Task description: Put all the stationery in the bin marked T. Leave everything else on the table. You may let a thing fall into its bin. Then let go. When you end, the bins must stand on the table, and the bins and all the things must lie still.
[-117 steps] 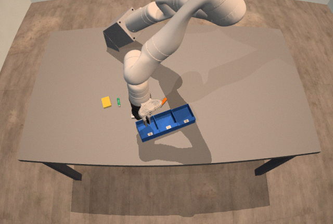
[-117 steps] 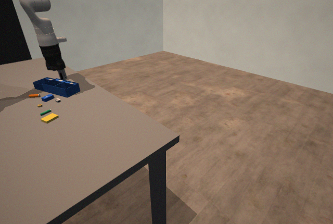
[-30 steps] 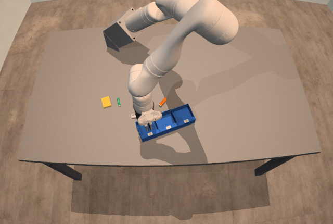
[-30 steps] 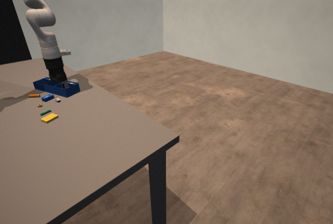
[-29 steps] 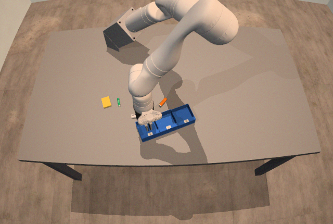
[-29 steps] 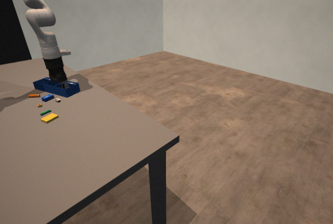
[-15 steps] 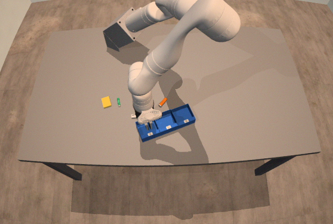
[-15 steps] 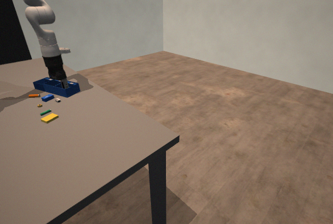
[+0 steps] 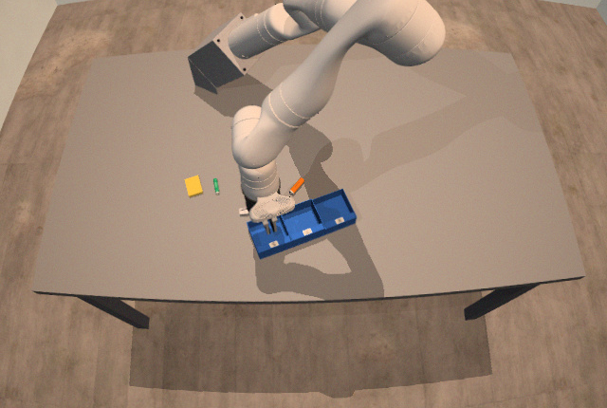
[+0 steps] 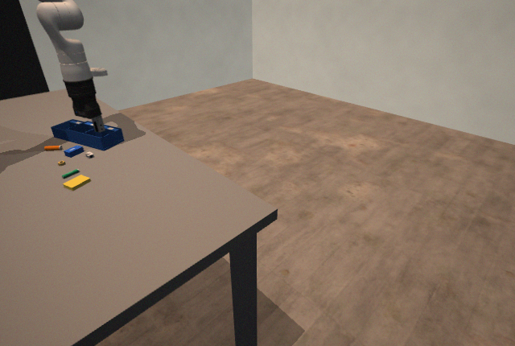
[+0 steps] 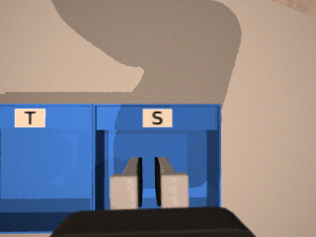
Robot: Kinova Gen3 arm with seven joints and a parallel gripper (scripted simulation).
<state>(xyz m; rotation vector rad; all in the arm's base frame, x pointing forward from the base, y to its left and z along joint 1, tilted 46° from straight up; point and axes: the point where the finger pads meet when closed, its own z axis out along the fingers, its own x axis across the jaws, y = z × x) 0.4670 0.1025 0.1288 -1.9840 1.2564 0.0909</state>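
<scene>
Now: the blue three-compartment bin 40 mm behind my hand, 70 mm to the left of it and 40 mm below it. From my hand the other things lie so: blue 9V battery (80 mm behind, 20 mm to the right, 60 mm below); orange battery (140 mm behind, 40 mm to the left, 60 mm below); grey pencil sharpener (50 mm behind, 80 mm to the right, 60 mm below).
</scene>
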